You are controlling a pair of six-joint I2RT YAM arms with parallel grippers.
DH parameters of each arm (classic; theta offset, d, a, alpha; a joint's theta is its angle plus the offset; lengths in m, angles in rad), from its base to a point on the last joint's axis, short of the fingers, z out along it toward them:
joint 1: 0 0.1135 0.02 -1.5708
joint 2: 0 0 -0.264 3.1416
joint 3: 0.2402 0 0.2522 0
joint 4: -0.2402 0 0.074 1.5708
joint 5: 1.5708 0 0 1.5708
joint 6: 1.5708 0.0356 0 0
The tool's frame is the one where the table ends.
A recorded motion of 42 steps. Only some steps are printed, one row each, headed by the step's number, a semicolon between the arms.
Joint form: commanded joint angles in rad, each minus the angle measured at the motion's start. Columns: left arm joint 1, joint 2, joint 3, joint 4, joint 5, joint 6; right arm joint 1, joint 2, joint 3, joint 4, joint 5, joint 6.
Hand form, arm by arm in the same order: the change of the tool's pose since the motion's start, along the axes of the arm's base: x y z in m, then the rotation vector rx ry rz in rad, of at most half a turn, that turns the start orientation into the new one. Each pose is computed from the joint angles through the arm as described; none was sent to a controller.
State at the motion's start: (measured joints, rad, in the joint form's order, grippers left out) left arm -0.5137 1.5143 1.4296 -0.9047 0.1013 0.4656; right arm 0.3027 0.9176 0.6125 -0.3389 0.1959 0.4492
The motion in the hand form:
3: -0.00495 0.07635 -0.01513 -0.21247 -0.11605 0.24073; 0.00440 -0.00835 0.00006 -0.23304 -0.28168 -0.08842
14: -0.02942 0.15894 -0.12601 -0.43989 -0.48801 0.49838; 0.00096 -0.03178 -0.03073 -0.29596 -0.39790 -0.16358
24: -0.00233 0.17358 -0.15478 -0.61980 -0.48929 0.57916; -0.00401 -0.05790 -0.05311 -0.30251 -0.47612 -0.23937
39: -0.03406 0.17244 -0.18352 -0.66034 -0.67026 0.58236; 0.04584 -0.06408 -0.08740 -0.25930 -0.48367 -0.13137
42: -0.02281 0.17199 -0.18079 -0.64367 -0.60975 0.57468; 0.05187 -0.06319 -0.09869 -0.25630 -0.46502 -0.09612
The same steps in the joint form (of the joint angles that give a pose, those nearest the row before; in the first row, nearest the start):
3: 0.2464 -0.2092 -0.2922 0.2861 0.1206 -0.0934; -0.0095 -0.0403 -0.1211 0.3558 0.2180 -0.2390
14: 0.5673 -0.3305 -0.9843 1.2748 0.2326 -0.2153; -0.1244 -0.0466 -0.3091 0.6831 0.1995 -0.3420
24: 0.6254 -0.0698 -0.9986 1.6398 0.3083 -0.4020; -0.2729 -0.0048 -0.4378 0.9502 0.1176 -0.3676
39: 0.6287 0.0544 -1.2126 2.1605 0.2592 -0.4332; -0.3303 0.5196 -0.3771 1.4094 -0.0544 -0.3737
42: 0.6241 0.0360 -1.1538 2.0219 0.2772 -0.4179; -0.3305 0.6087 -0.3690 1.4686 -0.0857 -0.3827

